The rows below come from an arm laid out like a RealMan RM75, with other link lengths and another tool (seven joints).
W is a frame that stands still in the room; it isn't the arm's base.
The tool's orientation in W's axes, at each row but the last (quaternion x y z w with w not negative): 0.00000 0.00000 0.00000 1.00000; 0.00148 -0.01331 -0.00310 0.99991; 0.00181 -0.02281 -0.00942 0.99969; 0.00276 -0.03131 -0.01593 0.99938; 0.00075 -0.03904 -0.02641 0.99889; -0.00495 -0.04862 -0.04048 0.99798; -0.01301 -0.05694 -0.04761 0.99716; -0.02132 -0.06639 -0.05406 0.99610; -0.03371 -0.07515 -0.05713 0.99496; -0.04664 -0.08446 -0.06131 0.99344
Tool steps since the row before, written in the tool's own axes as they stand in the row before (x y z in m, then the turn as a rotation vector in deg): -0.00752 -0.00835 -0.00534 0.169 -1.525 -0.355; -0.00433 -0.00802 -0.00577 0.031 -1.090 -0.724; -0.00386 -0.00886 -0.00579 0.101 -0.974 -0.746; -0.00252 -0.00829 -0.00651 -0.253 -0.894 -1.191; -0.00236 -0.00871 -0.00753 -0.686 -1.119 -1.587; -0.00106 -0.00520 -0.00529 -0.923 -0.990 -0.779; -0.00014 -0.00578 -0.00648 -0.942 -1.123 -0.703; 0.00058 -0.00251 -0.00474 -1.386 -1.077 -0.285; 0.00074 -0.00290 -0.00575 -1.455 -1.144 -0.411; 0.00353 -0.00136 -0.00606 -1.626 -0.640 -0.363
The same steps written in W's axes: -0.00752 -0.00835 -0.00534 0.169 -1.525 -0.355; -0.00422 -0.00798 -0.00591 0.044 -1.088 -0.726; -0.00376 -0.00877 -0.00600 0.117 -0.973 -0.745; -0.00237 -0.00818 -0.00671 -0.206 -0.880 -1.210; -0.00222 -0.00858 -0.00772 -0.618 -1.082 -1.640; -0.00096 -0.00517 -0.00534 -0.921 -0.923 -0.859; 0.00003 -0.00594 -0.00633 -0.961 -1.052 -0.783; 0.00091 -0.00279 -0.00453 -1.448 -0.939 -0.431; 0.00122 -0.00339 -0.00539 -1.505 -1.007 -0.562; 0.00426 -0.00237 -0.00522 -1.615 -0.485 -0.586
